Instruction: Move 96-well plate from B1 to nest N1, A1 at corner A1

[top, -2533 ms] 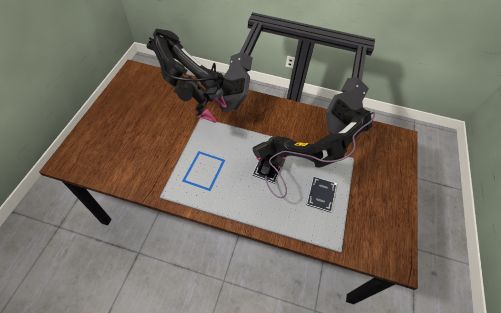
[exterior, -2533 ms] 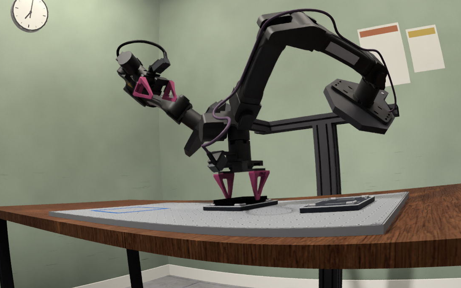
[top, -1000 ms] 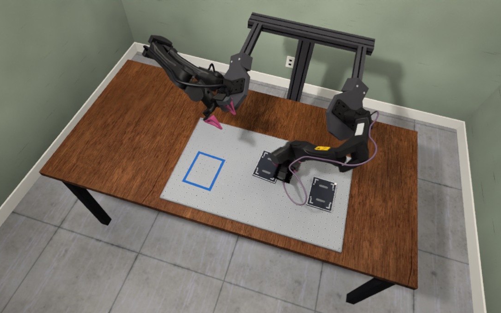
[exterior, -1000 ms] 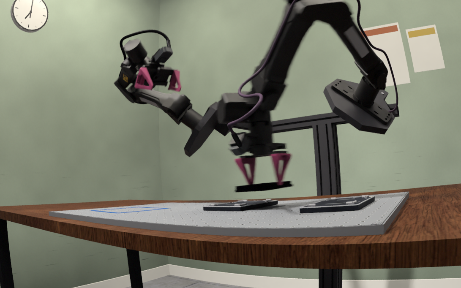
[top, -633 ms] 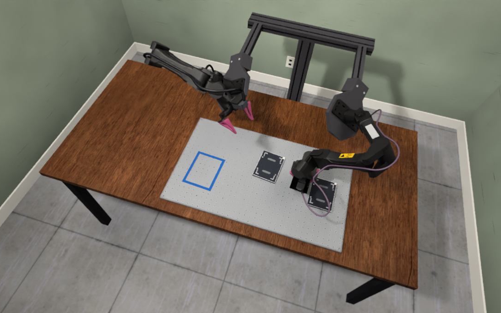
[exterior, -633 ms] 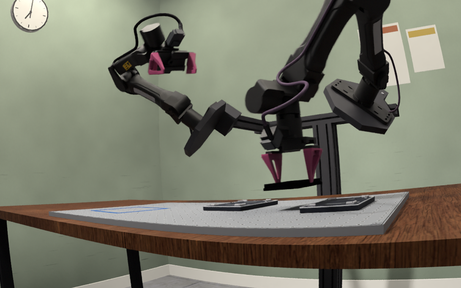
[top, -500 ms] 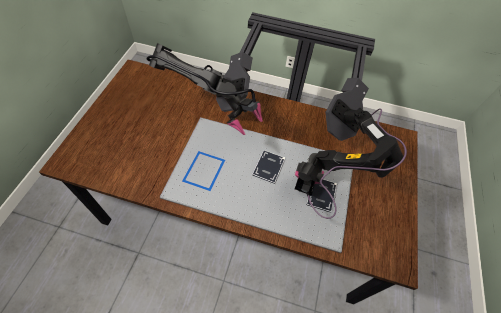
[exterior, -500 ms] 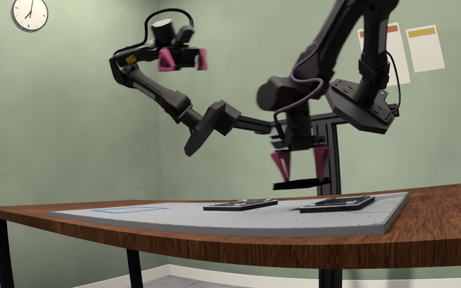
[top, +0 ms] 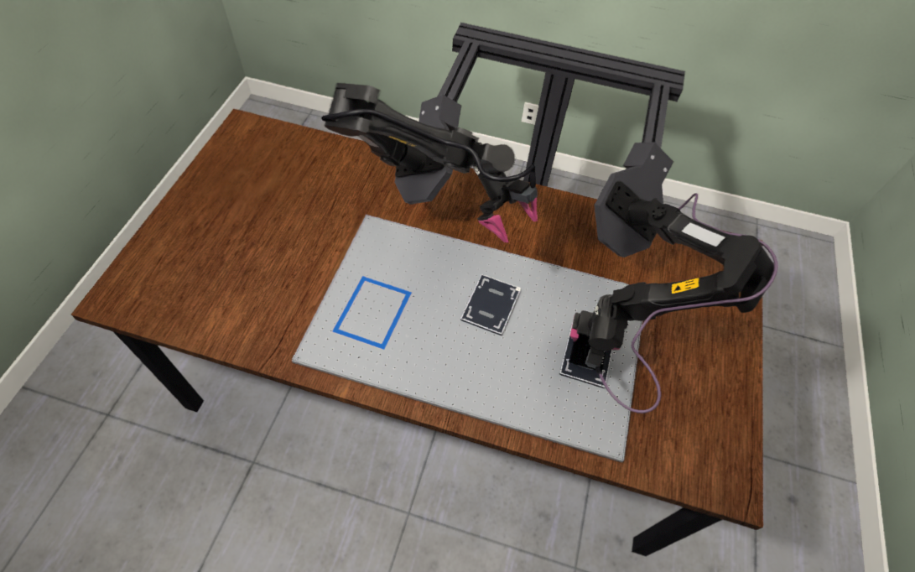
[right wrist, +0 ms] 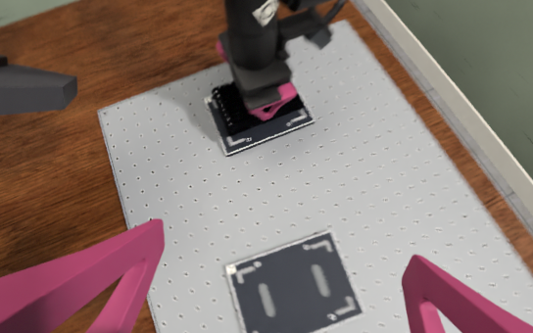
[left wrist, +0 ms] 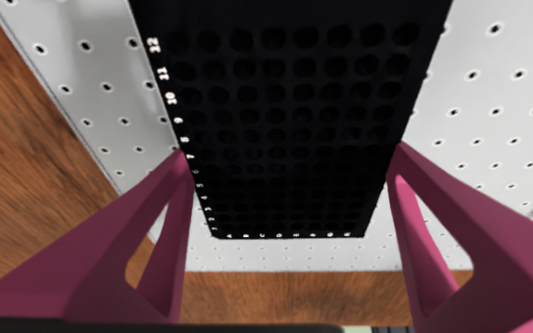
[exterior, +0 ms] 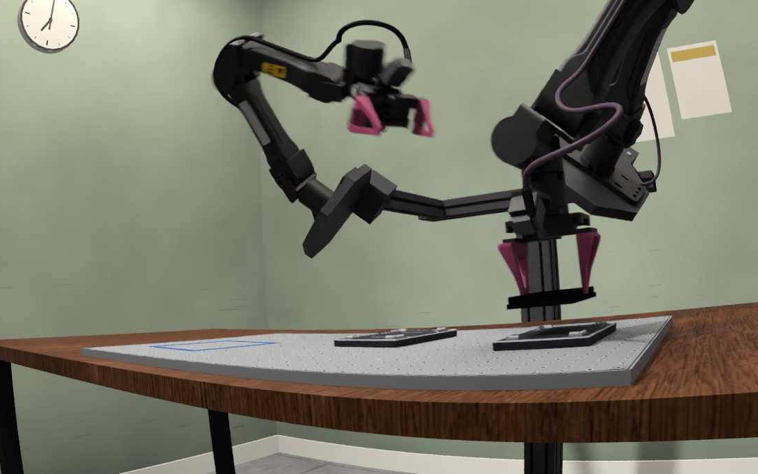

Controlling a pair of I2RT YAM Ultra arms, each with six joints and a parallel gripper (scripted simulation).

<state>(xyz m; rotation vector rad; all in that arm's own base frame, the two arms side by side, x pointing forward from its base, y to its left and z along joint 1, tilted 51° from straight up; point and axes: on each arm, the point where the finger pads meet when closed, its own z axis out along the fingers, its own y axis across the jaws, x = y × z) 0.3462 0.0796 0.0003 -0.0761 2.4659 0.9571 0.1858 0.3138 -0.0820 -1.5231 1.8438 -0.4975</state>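
Right now my left hand is 60 mm above the dark nest. Round my left hand: A1 label (70 mm behind, 60 mm to the left, 50 mm below); then black 96-well plate (10 mm below).
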